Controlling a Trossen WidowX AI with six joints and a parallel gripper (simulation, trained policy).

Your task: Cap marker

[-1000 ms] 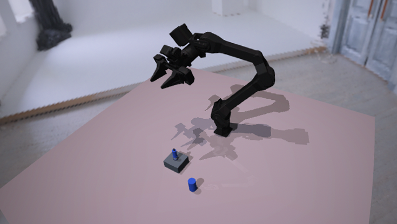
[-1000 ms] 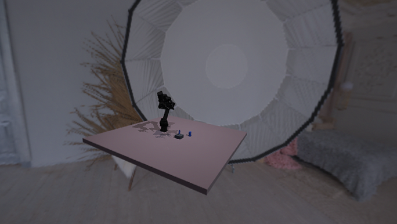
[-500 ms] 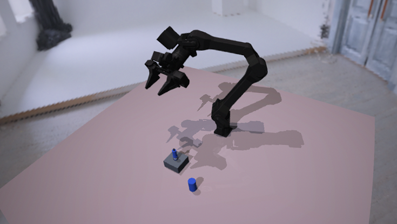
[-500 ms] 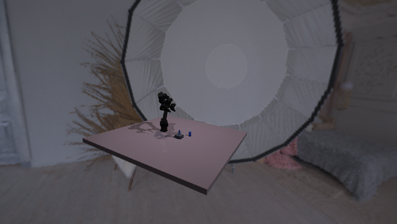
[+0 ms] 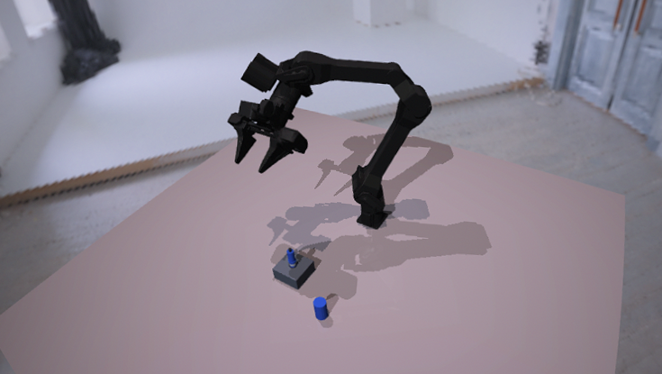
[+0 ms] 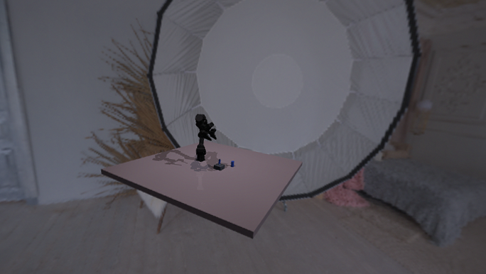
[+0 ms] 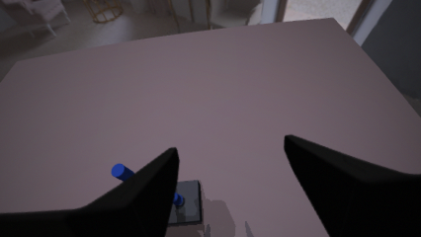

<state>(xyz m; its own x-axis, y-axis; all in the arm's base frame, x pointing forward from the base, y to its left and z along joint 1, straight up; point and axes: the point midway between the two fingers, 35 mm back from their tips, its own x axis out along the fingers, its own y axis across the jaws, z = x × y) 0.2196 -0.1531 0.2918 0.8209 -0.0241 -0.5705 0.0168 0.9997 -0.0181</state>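
Now: gripper tip 80 mm short of the blue cap, 210 mm to the right of it and 250 mm above it. Round my gripper tip: dark grey holder block: 10 mm ahead, 90 mm to the left, 260 mm below.
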